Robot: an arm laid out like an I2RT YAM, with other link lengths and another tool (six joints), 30 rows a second.
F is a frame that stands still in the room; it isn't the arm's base.
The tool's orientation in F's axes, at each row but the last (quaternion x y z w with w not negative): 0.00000 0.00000 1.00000 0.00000; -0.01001 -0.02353 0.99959 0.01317; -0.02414 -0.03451 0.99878 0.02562; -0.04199 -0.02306 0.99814 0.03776; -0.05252 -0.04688 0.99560 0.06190; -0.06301 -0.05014 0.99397 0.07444; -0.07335 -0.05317 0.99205 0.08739
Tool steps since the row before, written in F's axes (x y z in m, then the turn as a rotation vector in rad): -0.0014 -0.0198 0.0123 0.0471 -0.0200 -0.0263; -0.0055 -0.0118 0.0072 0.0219 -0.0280 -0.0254; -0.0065 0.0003 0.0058 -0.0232 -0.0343 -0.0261; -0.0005 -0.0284 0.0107 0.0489 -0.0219 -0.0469; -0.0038 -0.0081 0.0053 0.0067 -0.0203 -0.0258; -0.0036 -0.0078 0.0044 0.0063 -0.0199 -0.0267; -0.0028 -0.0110 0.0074 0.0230 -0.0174 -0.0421
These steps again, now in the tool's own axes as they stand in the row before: 0.0014 0.0198 0.0123 -0.0471 0.0200 -0.0263; 0.0050 0.0116 0.0079 -0.0221 0.0286 -0.0245; 0.0062 -0.0004 0.0061 0.0225 0.0372 -0.0225; -0.0026 0.0278 0.0119 -0.0464 0.0205 -0.0499; 0.0022 0.0079 0.0064 -0.0067 0.0218 -0.0245; 0.0018 0.0077 0.0055 -0.0061 0.0216 -0.0254; -0.0003 0.0104 0.0087 -0.0198 0.0182 -0.0434
